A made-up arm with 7 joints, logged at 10 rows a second.
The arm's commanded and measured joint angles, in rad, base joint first. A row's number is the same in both.
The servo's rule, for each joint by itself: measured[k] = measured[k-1] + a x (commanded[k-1-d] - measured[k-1]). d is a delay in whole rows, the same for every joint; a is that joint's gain. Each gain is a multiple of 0.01, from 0.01 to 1. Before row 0 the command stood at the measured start. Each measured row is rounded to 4 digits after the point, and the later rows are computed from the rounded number. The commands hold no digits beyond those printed.
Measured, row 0: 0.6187, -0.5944, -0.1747, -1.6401, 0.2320, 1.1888, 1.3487
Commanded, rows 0 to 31: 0.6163, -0.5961, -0.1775, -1.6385, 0.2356, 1.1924, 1.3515; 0.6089, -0.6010, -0.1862, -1.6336, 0.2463, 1.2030, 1.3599; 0.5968, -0.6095, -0.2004, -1.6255, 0.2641, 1.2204, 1.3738; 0.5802, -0.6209, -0.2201, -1.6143, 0.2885, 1.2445, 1.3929; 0.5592, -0.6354, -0.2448, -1.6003, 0.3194, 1.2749, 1.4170; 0.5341, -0.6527, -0.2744, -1.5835, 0.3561, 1.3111, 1.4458; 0.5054, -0.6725, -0.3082, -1.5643, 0.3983, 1.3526, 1.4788; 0.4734, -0.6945, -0.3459, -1.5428, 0.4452, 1.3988, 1.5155; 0.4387, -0.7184, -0.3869, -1.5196, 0.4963, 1.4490, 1.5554; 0.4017, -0.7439, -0.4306, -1.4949, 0.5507, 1.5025, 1.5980; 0.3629, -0.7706, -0.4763, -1.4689, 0.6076, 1.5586, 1.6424; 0.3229, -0.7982, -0.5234, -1.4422, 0.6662, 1.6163, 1.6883; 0.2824, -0.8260, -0.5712, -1.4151, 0.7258, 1.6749, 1.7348; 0.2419, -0.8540, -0.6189, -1.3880, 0.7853, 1.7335, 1.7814; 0.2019, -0.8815, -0.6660, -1.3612, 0.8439, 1.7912, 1.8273; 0.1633, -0.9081, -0.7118, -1.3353, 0.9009, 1.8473, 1.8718; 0.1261, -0.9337, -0.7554, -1.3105, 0.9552, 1.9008, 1.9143; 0.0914, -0.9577, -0.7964, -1.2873, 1.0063, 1.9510, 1.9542; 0.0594, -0.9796, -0.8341, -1.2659, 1.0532, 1.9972, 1.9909; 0.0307, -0.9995, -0.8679, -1.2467, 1.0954, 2.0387, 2.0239; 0.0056, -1.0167, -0.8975, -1.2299, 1.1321, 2.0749, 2.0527; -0.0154, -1.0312, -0.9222, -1.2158, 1.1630, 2.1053, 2.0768; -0.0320, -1.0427, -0.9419, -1.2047, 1.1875, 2.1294, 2.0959; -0.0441, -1.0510, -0.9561, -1.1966, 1.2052, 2.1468, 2.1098; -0.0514, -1.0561, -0.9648, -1.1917, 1.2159, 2.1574, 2.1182; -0.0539, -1.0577, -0.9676, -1.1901, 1.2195, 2.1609, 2.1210; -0.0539, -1.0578, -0.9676, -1.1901, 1.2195, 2.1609, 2.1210; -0.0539, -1.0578, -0.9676, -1.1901, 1.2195, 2.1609, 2.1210; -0.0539, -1.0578, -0.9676, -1.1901, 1.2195, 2.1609, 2.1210; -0.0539, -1.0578, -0.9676, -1.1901, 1.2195, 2.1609, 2.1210; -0.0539, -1.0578, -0.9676, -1.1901, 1.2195, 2.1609, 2.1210; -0.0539, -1.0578, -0.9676, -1.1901, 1.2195, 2.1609, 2.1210
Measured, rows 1 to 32: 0.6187, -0.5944, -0.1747, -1.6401, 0.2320, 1.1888, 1.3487; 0.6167, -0.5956, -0.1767, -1.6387, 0.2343, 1.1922, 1.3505; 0.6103, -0.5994, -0.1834, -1.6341, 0.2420, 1.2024, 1.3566; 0.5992, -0.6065, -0.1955, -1.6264, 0.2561, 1.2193, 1.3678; 0.5836, -0.6166, -0.2130, -1.6155, 0.2768, 1.2430, 1.3841; 0.5636, -0.6298, -0.2356, -1.6018, 0.3041, 1.2730, 1.4055; 0.5394, -0.6458, -0.2631, -1.5853, 0.3374, 1.3088, 1.4317; 0.5115, -0.6645, -0.2951, -1.5664, 0.3764, 1.3500, 1.4623; 0.4803, -0.6855, -0.3312, -1.5452, 0.4204, 1.3959, 1.4969; 0.4462, -0.7085, -0.3707, -1.5222, 0.4690, 1.4458, 1.5349; 0.4097, -0.7333, -0.4132, -1.4976, 0.5213, 1.4991, 1.5759; 0.3713, -0.7594, -0.4580, -1.4718, 0.5765, 1.5550, 1.6191; 0.3316, -0.7866, -0.5044, -1.4452, 0.6339, 1.6126, 1.6641; 0.2913, -0.8142, -0.5518, -1.4181, 0.6927, 1.6712, 1.7101; 0.2508, -0.8421, -0.5994, -1.3910, 0.7520, 1.7298, 1.7564; 0.2107, -0.8697, -0.6467, -1.3642, 0.8108, 1.7875, 1.8025; 0.1718, -0.8966, -0.6929, -1.3382, 0.8685, 1.8437, 1.8475; 0.1343, -0.9226, -0.7373, -1.3133, 0.9240, 1.8974, 1.8909; 0.0991, -0.9472, -0.7793, -1.2899, 0.9767, 1.9478, 1.9320; 0.0665, -0.9699, -0.8182, -1.2683, 1.0257, 1.9942, 1.9703; 0.0371, -0.9906, -0.8535, -1.2489, 1.0703, 2.0360, 2.0051; 0.0113, -1.0089, -0.8847, -1.2318, 1.1099, 2.0726, 2.0360; -0.0106, -1.0245, -0.9113, -1.2174, 1.1439, 2.1033, 2.0625; -0.0281, -1.0372, -0.9330, -1.2060, 1.1718, 2.1278, 2.0842; -0.0412, -1.0469, -0.9494, -1.1975, 1.1932, 2.1457, 2.1008; -0.0496, -1.0533, -0.9603, -1.1923, 1.2077, 2.1567, 2.1121; -0.0531, -1.0564, -0.9655, -1.1903, 1.2153, 2.1606, 2.1179; -0.0538, -1.0574, -0.9670, -1.1901, 1.2180, 2.1609, 2.1199; -0.0539, -1.0577, -0.9674, -1.1901, 1.2190, 2.1609, 2.1206; -0.0539, -1.0578, -0.9675, -1.1901, 1.2193, 2.1609, 2.1209; -0.0539, -1.0578, -0.9676, -1.1901, 1.2194, 2.1609, 2.1210; -0.0539, -1.0578, -0.9676, -1.1901, 1.2195, 2.1609, 2.1210
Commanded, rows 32 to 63: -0.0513, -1.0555, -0.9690, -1.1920, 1.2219, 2.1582, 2.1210; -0.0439, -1.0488, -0.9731, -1.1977, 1.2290, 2.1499, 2.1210; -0.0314, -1.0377, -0.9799, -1.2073, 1.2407, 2.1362, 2.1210; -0.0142, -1.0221, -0.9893, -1.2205, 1.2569, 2.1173, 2.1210; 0.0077, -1.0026, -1.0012, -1.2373, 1.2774, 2.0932, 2.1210; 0.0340, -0.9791, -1.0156, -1.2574, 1.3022, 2.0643, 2.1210; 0.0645, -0.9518, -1.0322, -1.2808, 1.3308, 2.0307, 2.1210; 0.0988, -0.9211, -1.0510, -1.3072, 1.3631, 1.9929, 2.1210; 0.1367, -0.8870, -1.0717, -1.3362, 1.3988, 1.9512, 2.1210; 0.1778, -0.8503, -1.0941, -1.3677, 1.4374, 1.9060, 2.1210; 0.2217, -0.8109, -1.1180, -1.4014, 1.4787, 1.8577, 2.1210; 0.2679, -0.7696, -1.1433, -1.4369, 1.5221, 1.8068, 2.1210; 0.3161, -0.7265, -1.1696, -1.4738, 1.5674, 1.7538, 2.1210; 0.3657, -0.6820, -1.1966, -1.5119, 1.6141, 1.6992, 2.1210; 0.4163, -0.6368, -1.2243, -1.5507, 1.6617, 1.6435, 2.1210; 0.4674, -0.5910, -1.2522, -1.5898, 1.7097, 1.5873, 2.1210; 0.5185, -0.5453, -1.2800, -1.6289, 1.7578, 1.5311, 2.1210; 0.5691, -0.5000, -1.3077, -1.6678, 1.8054, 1.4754, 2.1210; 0.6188, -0.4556, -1.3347, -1.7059, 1.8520, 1.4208, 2.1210; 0.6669, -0.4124, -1.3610, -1.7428, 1.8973, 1.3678, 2.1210; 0.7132, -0.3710, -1.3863, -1.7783, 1.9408, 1.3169, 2.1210; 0.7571, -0.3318, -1.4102, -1.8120, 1.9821, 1.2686, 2.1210; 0.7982, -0.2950, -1.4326, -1.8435, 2.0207, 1.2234, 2.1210; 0.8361, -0.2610, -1.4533, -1.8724, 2.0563, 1.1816, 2.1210; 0.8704, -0.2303, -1.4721, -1.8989, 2.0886, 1.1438, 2.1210; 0.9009, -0.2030, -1.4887, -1.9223, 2.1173, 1.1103, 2.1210; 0.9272, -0.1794, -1.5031, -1.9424, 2.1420, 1.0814, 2.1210; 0.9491, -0.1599, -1.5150, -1.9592, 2.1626, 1.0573, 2.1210; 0.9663, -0.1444, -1.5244, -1.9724, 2.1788, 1.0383, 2.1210; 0.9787, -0.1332, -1.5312, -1.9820, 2.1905, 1.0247, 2.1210; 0.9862, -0.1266, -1.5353, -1.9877, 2.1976, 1.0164, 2.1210; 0.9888, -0.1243, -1.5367, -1.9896, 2.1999, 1.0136, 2.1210
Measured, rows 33 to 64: -0.0539, -1.0578, -0.9676, -1.1901, 1.2195, 2.1609, 2.1210; -0.0518, -1.0562, -0.9686, -1.1918, 1.2210, 2.1584, 2.1210; -0.0453, -1.0510, -0.9718, -1.1971, 1.2261, 2.1504, 2.1210; -0.0339, -1.0417, -0.9776, -1.2063, 1.2354, 2.1371, 2.1210; -0.0177, -1.0280, -0.9859, -1.2191, 1.2492, 2.1185, 2.1210; 0.0031, -1.0102, -0.9968, -1.2355, 1.2672, 2.0947, 2.1210; 0.0284, -0.9884, -1.0101, -1.2552, 1.2896, 2.0661, 2.1210; 0.0580, -0.9628, -1.0258, -1.2782, 1.3160, 2.0328, 2.1210; 0.0915, -0.9336, -1.0437, -1.3043, 1.3461, 1.9953, 2.1210; 0.1286, -0.9010, -1.0636, -1.3330, 1.3798, 1.9538, 2.1210; 0.1689, -0.8655, -1.0853, -1.3642, 1.4167, 1.9089, 2.1210; 0.2122, -0.8273, -1.1085, -1.3977, 1.4564, 1.8608, 2.1210; 0.2579, -0.7869, -1.1332, -1.4330, 1.4984, 1.8100, 2.1210; 0.3056, -0.7446, -1.1590, -1.4697, 1.5426, 1.7572, 2.1210; 0.3549, -0.7008, -1.1857, -1.5077, 1.5884, 1.7027, 2.1210; 0.4052, -0.6560, -1.2131, -1.5464, 1.6353, 1.6471, 2.1210; 0.4562, -0.6105, -1.2409, -1.5855, 1.6829, 1.5909, 2.1210; 0.5073, -0.5649, -1.2687, -1.6246, 1.7308, 1.5347, 2.1210; 0.5580, -0.5195, -1.2964, -1.6635, 1.7785, 1.4790, 2.1210; 0.6079, -0.4748, -1.3236, -1.7017, 1.8255, 1.4243, 2.1210; 0.6563, -0.4311, -1.3502, -1.7387, 1.8715, 1.3712, 2.1210; 0.7030, -0.3890, -1.3758, -1.7743, 1.9159, 1.3202, 2.1210; 0.7474, -0.3490, -1.4002, -1.8082, 1.9583, 1.2717, 2.1210; 0.7891, -0.3112, -1.4232, -1.8400, 1.9982, 1.2263, 2.1210; 0.8276, -0.2761, -1.4446, -1.8692, 2.0354, 1.1843, 2.1210; 0.8627, -0.2440, -1.4641, -1.8959, 2.0694, 1.1462, 2.1210; 0.8940, -0.2153, -1.4816, -1.9197, 2.1001, 1.1125, 2.1210; 0.9212, -0.1902, -1.4969, -1.9401, 2.1269, 1.0833, 2.1210; 0.9441, -0.1690, -1.5098, -1.9573, 2.1497, 1.0589, 2.1210; 0.9623, -0.1518, -1.5202, -1.9709, 2.1683, 1.0395, 2.1210; 0.9757, -0.1388, -1.5280, -1.9809, 2.1825, 1.0256, 2.1210; 0.9843, -0.1303, -1.5332, -1.9870, 2.1922, 1.0170, 2.1210
